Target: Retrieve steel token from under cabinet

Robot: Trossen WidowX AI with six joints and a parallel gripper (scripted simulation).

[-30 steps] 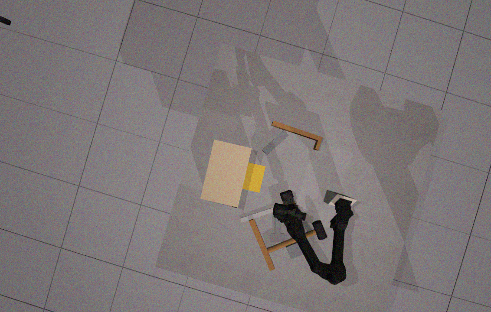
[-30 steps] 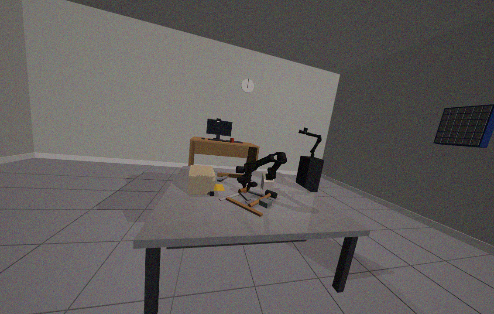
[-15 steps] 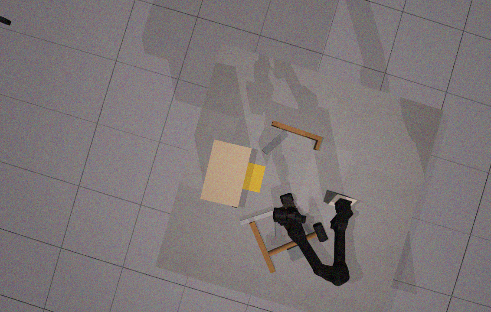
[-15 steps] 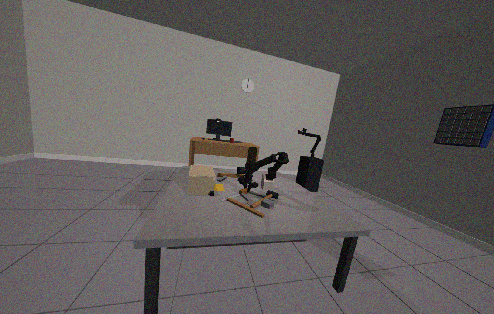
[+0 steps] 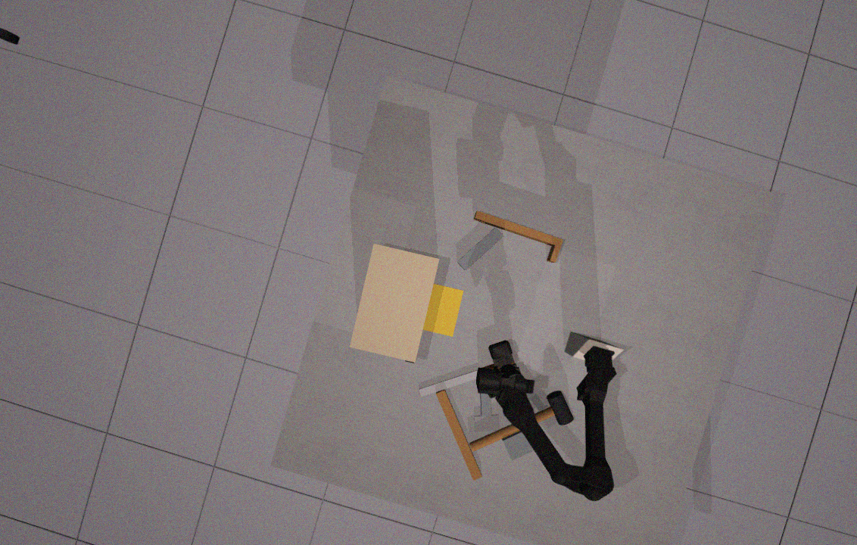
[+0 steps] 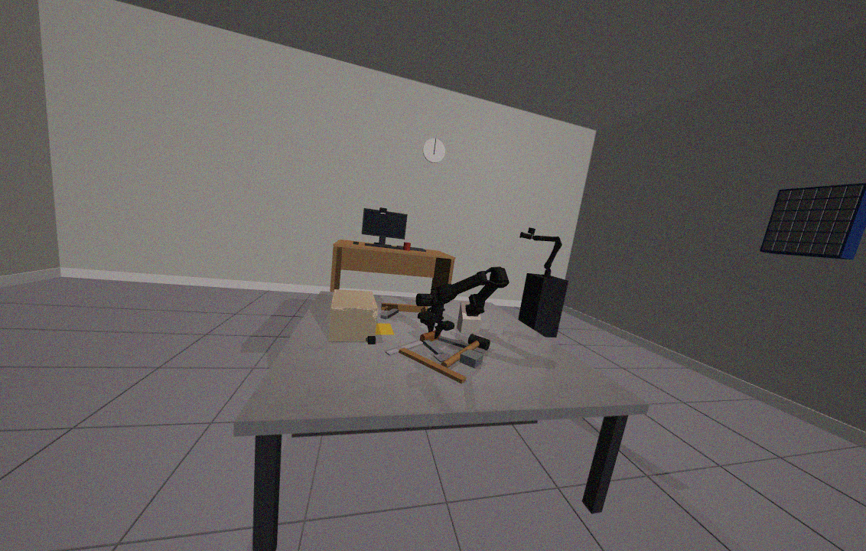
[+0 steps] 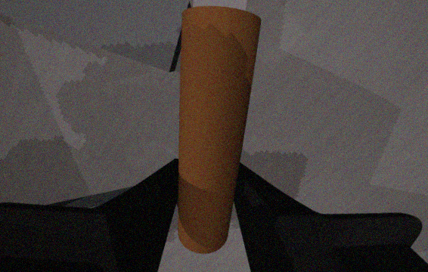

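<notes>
My gripper tip is now 1 cm short of the grey l-shaped bracket and 15 cm to the right of it. The rest, counted from my gripper tip: grey bar (17 cm ahead, 33 cm to the right); grey block (11 cm behind, 22 cm to the left, 1 cm above); wooden stick (7 cm ahead, 25 cm to the left).
</notes>
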